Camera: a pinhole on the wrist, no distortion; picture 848 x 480 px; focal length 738.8 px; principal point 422.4 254.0 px. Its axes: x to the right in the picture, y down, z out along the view. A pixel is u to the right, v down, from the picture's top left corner.
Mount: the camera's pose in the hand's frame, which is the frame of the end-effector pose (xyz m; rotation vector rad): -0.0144 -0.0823 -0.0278 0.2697 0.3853 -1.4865
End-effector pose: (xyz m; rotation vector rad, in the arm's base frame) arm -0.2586 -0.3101 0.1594 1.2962 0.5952 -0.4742
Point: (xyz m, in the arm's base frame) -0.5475 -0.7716 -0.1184
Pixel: 717 141
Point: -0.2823 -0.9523 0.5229
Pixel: outside the picture
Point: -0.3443 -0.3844 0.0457
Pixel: 720 356
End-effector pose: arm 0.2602 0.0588 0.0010 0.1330 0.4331 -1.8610
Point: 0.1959 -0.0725 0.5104
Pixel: 182 200
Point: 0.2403 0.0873 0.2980
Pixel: outside the picture
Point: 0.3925 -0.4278 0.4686
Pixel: outside the picture
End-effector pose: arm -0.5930 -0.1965 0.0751 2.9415 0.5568 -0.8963
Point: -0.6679 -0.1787 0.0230
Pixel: outside the picture
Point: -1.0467 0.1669 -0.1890
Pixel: 643 87
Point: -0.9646 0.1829 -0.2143
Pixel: 652 196
